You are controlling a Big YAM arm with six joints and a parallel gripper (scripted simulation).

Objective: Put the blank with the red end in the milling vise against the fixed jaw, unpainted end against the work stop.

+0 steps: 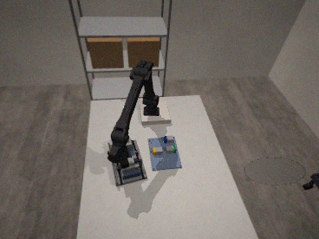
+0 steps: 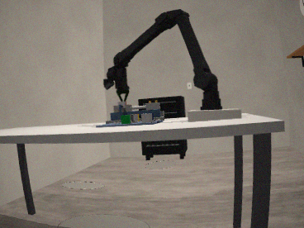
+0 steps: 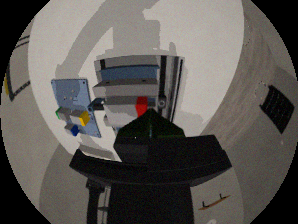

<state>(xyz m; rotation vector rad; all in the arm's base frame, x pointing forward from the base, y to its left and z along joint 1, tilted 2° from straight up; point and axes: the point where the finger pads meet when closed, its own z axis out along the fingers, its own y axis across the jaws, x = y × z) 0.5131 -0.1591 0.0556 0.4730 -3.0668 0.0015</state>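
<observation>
Now: the red-ended blank 10 mm behind my hand, 30 mm to the left of it and 10 mm below it. Round my hand: yellow-ended blank: 150 mm behind, 210 mm to the left, 90 mm below; then green-ended blank: 170 mm behind, 300 mm to the left, 90 mm below; then blue plate: 160 mm behind, 250 mm to the left, 110 mm below.
</observation>
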